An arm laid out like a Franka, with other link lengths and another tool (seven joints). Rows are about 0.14 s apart.
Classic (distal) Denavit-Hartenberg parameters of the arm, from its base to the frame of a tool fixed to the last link. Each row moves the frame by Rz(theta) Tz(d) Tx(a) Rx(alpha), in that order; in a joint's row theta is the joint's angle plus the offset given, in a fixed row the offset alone. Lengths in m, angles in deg.
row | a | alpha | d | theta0
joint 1 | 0 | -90 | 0.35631 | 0
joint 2 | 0 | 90 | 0 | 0
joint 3 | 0.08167 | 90 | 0.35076 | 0
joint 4 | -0.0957 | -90 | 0 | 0
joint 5 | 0 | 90 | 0.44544 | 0
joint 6 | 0.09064 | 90 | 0 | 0
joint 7 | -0.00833 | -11.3 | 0.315 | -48.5
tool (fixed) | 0 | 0 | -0.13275 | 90
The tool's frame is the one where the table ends.
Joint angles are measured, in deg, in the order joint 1, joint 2, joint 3, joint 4, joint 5, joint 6, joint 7. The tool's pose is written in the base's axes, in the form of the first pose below.
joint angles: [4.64, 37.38, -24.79, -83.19, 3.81, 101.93, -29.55]
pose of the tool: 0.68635 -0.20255 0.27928 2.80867 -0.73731 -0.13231
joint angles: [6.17, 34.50, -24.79, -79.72, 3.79, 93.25, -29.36]
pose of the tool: 0.68437 -0.17385 0.33808 2.83103 -0.71872 -0.19305
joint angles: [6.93, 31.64, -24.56, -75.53, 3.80, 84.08, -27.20]
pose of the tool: 0.67563 -0.15032 0.40255 2.83059 -0.75480 -0.24962
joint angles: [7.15, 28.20, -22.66, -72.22, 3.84, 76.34, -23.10]
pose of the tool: 0.66252 -0.11918 0.46401 2.82851 -0.81122 -0.28393
